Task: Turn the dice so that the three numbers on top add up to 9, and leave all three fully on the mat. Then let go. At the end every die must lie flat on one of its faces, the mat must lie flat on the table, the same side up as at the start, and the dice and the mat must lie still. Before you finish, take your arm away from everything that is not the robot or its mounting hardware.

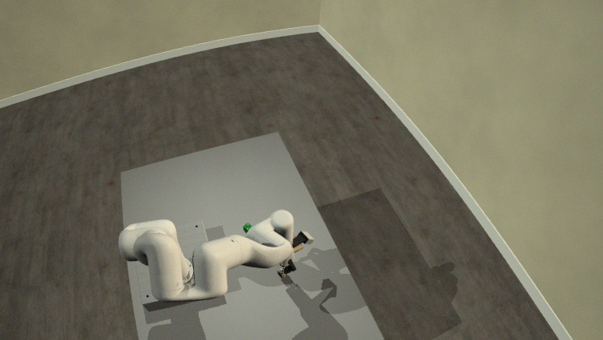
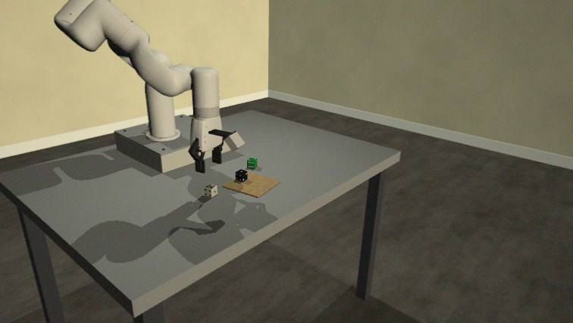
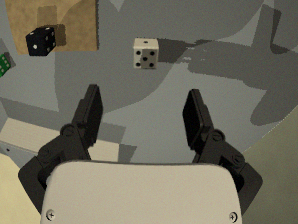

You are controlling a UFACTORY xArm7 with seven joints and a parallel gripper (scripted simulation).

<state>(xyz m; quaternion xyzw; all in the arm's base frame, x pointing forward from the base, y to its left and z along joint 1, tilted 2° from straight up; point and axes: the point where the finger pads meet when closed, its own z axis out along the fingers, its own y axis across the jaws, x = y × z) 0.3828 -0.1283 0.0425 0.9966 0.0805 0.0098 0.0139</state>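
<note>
Right now my hand is 9 cm above the white die. From my hand the other things lie so: black die 14 cm to the left, 9 cm below, 1 cm ahead; green die 25 cm to the left, 9 cm below, 4 cm behind; tan mat 14 cm to the left, 10 cm below, 5 cm ahead.
</note>
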